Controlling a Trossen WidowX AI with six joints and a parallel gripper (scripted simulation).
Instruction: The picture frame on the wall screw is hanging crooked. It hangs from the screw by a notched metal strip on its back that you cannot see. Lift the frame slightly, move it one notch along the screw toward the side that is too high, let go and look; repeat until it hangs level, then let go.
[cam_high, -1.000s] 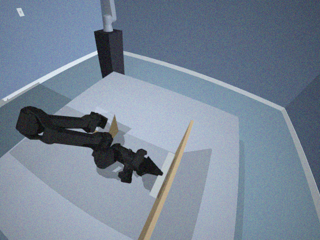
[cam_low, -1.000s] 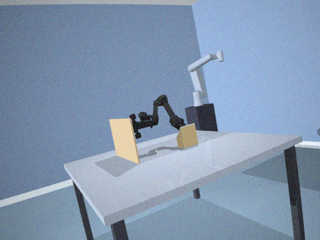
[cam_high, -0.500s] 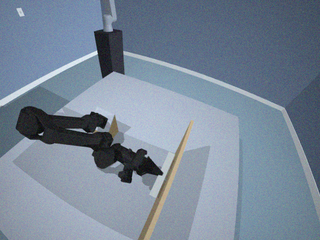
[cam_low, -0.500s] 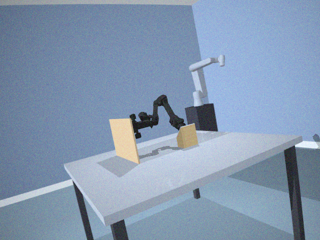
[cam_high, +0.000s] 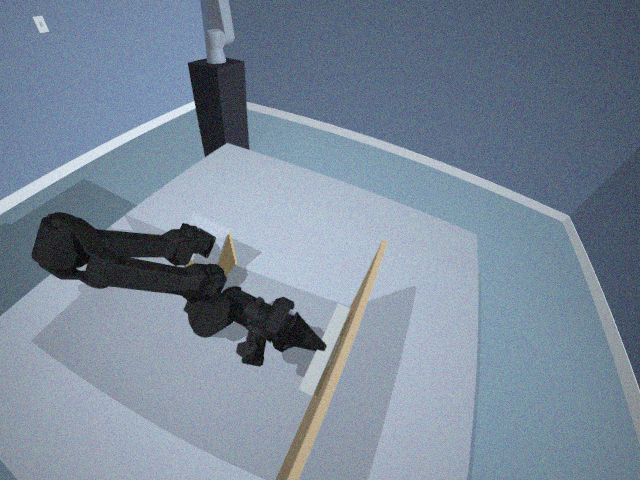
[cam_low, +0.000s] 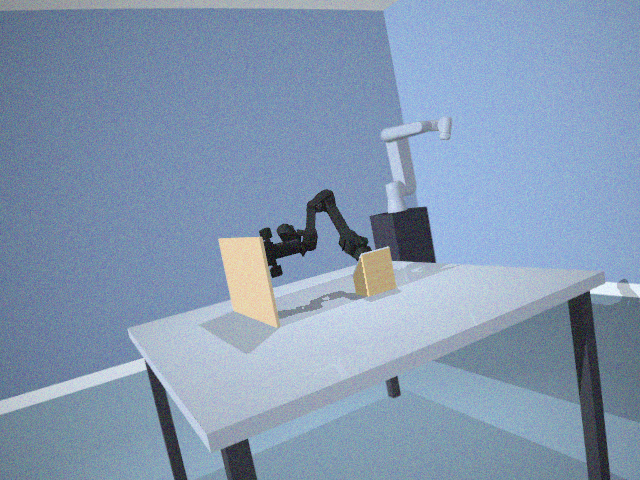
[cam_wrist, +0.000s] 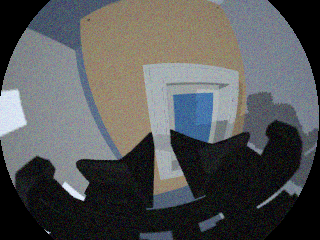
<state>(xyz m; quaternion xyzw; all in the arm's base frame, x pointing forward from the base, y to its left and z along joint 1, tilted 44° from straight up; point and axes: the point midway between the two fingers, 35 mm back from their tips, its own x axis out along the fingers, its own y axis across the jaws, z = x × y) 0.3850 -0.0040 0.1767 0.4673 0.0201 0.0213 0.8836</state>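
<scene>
Now: gripper tip 50 mm above the picture frame, 10 mm to the right of it and 10 mm short of it. Round my gripper tip: board 70 mm below, 20 mm ahead, 10 mm to the right.
</scene>
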